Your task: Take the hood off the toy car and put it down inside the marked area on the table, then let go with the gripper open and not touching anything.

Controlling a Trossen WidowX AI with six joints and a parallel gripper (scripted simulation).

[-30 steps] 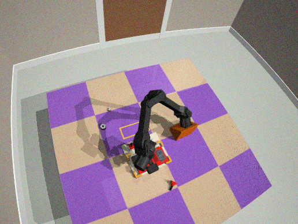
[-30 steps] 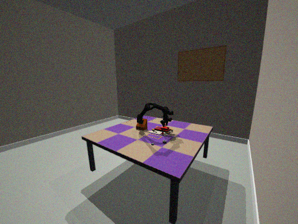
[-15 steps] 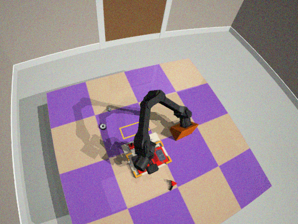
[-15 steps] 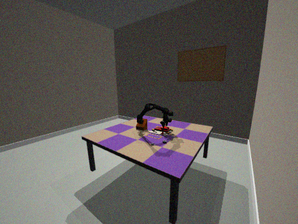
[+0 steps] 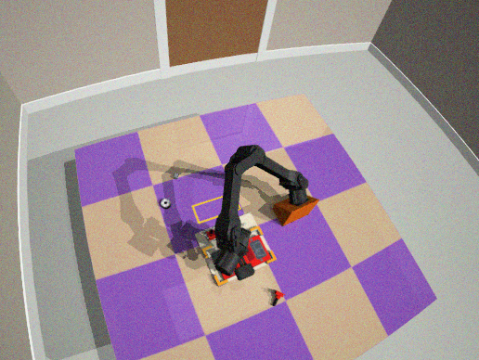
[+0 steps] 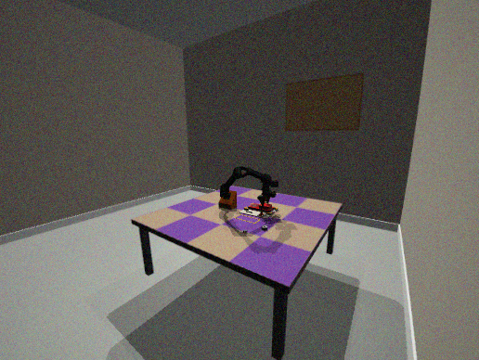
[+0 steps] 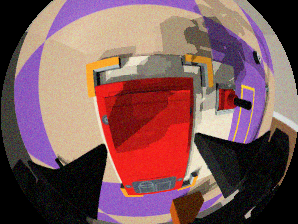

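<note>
Right now my gripper tip is 10 mm above the red hood. Also, from my gripper tip: small grey wheel: 340 mm to the right, 130 mm ahead, 40 mm below; cream base plate: 40 mm below, 30 mm to the right, 30 mm behind.
</note>
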